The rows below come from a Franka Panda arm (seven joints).
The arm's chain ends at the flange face. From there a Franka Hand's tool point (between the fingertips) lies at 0.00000 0.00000 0.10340 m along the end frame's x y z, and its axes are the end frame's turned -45 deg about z.
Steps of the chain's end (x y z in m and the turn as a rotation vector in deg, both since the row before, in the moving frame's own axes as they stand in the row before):
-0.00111 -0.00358 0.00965 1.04 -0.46 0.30
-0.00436 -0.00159 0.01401 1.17 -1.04 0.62
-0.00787 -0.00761 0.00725 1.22 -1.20 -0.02
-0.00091 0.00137 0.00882 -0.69 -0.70 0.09
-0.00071 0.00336 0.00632 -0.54 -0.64 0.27
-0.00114 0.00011 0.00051 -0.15 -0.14 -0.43
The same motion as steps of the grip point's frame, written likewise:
0.00249 -0.00523 0.00963 1.06 0.41 0.30
-0.00178 -0.00703 0.01397 1.56 0.09 0.62
-0.00016 -0.01403 0.00720 1.71 0.01 -0.02
-0.00339 0.00031 0.00880 0.01 -0.98 0.09
-0.00438 0.00174 0.00631 0.07 -0.83 0.27
-0.00125 -0.00071 0.00051 -0.01 -0.21 -0.43

